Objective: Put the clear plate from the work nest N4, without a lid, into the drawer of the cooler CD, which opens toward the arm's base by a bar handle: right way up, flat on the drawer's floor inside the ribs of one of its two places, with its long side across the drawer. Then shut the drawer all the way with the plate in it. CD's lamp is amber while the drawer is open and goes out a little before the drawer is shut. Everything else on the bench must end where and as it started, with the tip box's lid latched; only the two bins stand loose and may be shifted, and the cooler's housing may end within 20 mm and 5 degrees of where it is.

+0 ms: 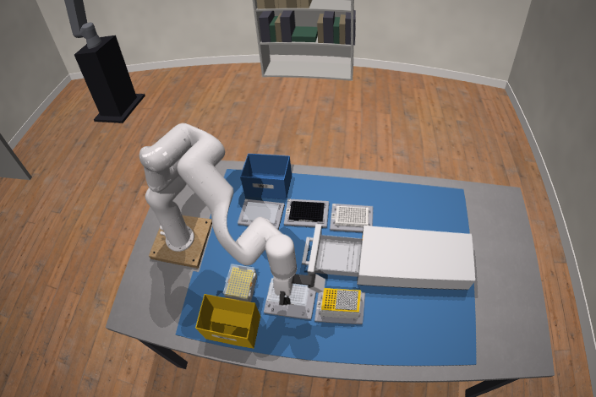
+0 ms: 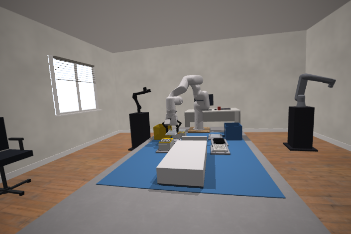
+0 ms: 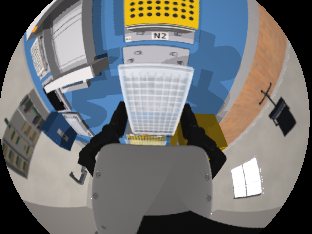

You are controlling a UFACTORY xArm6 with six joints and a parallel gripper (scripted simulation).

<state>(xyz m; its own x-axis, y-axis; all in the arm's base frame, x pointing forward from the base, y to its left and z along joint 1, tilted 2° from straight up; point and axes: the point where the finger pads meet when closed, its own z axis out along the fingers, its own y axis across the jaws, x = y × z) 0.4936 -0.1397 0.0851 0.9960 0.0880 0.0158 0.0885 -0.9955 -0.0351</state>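
Right now the drawer is 210 mm to the left of my hand, 150 mm ahead of it and 70 mm below it. Round my hand: yellow tip box 170 mm ahead, 40 mm below, 10 mm to the left; then yellow bin 170 mm behind, 150 mm to the right, 60 mm below; then clear plate 10 mm below.
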